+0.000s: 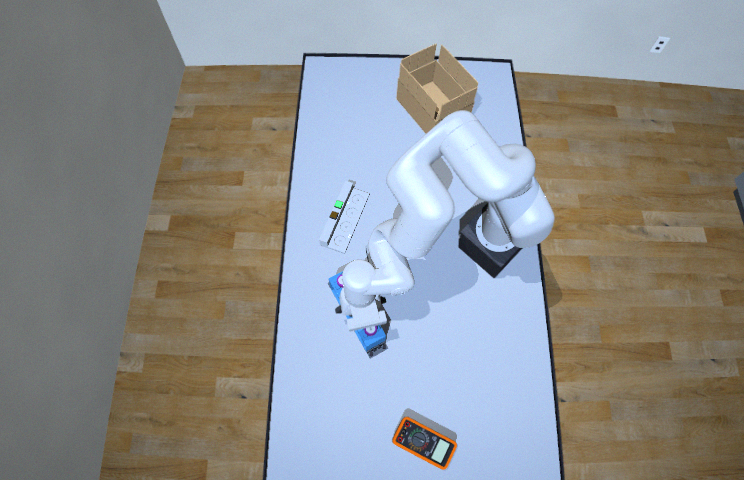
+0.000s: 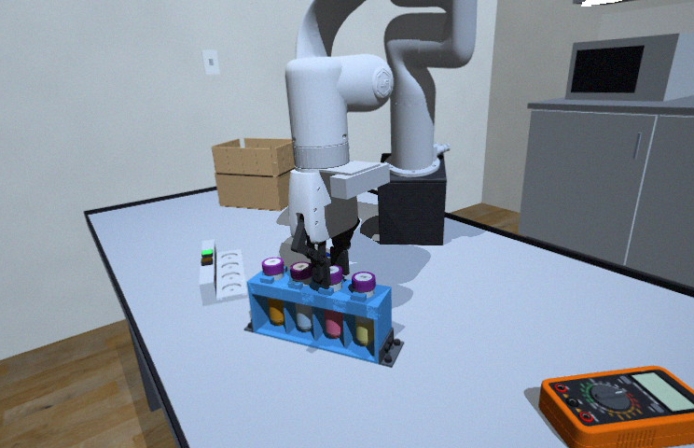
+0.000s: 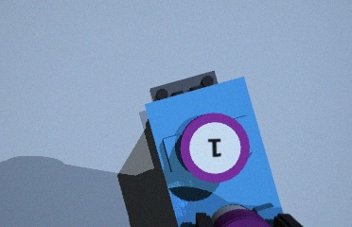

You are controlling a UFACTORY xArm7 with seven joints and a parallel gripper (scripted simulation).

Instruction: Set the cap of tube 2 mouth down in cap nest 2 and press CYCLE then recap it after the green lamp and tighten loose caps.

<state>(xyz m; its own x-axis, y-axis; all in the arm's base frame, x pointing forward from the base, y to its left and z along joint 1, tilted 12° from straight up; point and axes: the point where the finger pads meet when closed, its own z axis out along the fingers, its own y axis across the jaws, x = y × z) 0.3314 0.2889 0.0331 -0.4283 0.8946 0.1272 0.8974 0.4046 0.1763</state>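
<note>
The purple cap marked 2 lies 10 mm below my hand. Also, from my hand: cap 3 (40 mm to the right, 30 mm ahead, 20 mm below); cap marked 1 (40 mm to the left, 40 mm behind, 20 mm below); cap 4 (80 mm to the right, 70 mm ahead, 20 mm below).
</note>
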